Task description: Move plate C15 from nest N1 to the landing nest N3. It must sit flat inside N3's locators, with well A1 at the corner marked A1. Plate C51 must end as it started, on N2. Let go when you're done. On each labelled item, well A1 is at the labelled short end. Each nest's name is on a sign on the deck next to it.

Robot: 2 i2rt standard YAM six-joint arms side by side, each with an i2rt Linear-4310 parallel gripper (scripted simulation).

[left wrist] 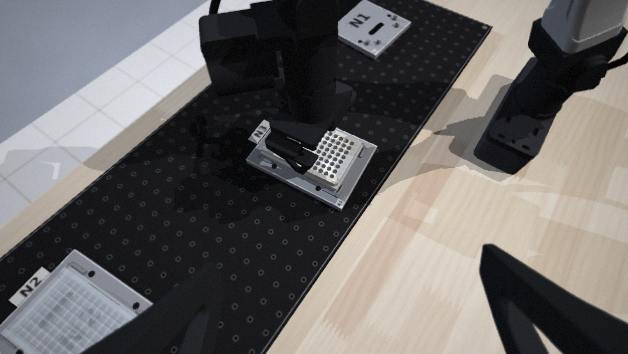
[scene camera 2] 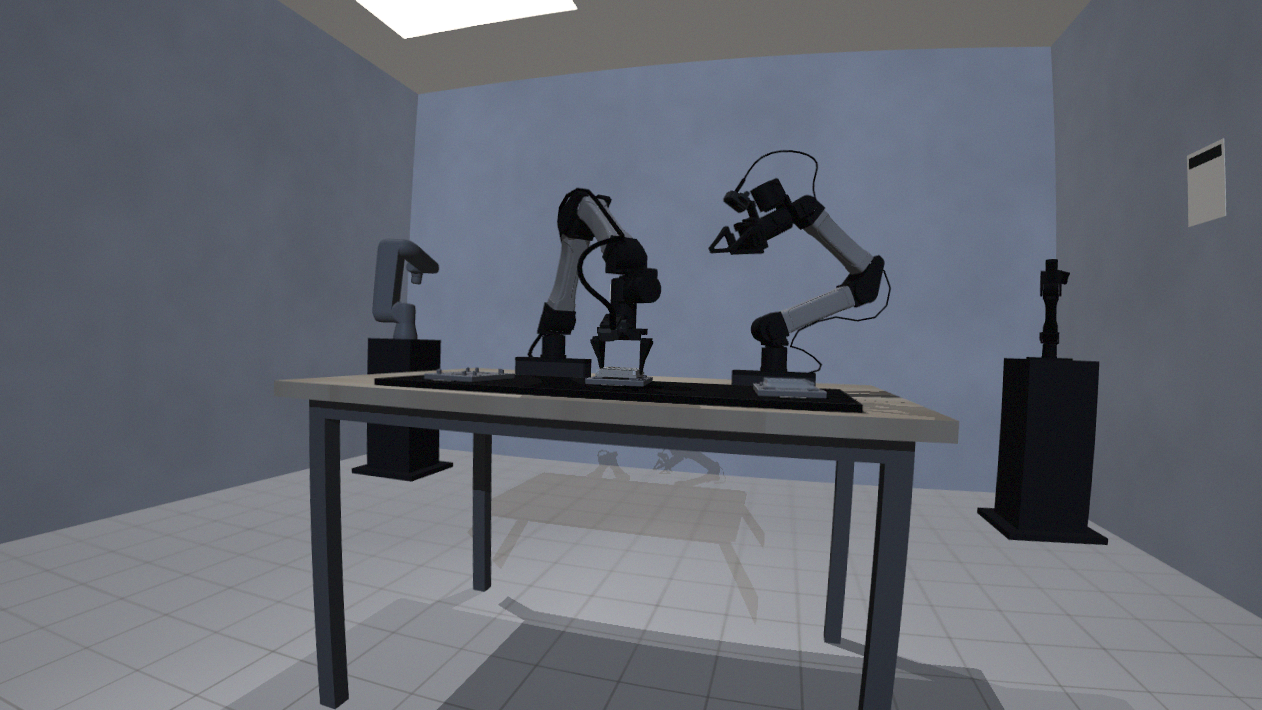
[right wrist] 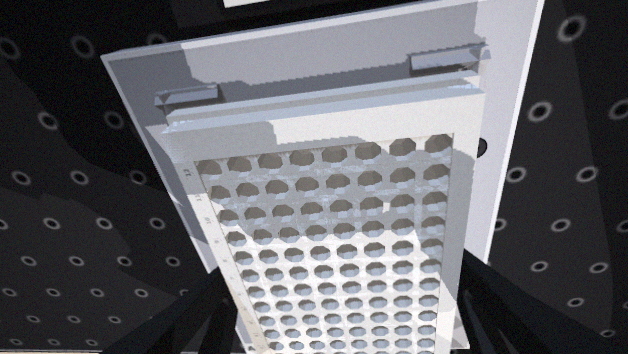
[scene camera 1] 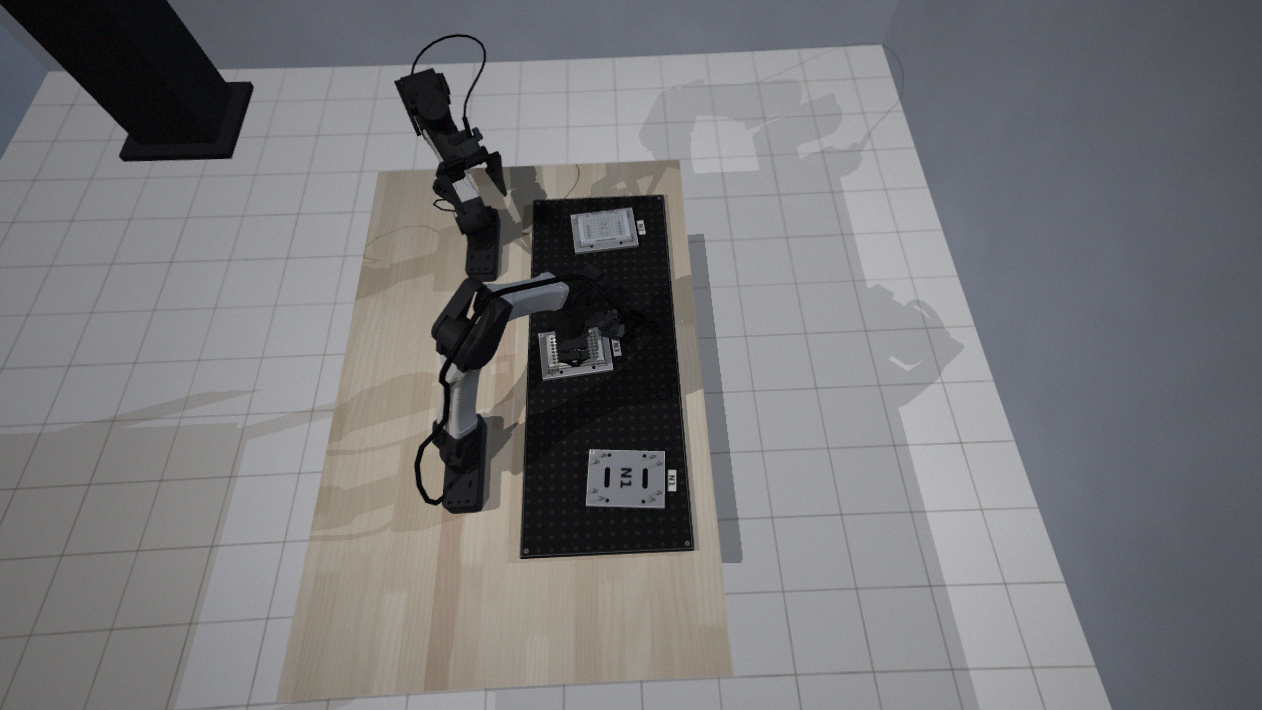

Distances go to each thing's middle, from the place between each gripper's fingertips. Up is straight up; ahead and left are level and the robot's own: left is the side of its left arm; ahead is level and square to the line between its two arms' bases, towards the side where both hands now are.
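Scene:
As for the nest N3 [scene camera 1: 544, 356], it's 20 mm below my right hand [scene camera 1: 573, 349].
My left gripper [scene camera 1: 485, 204] is 31 cm above the nest N3, 20 cm to the left of it and 16 cm short of it.

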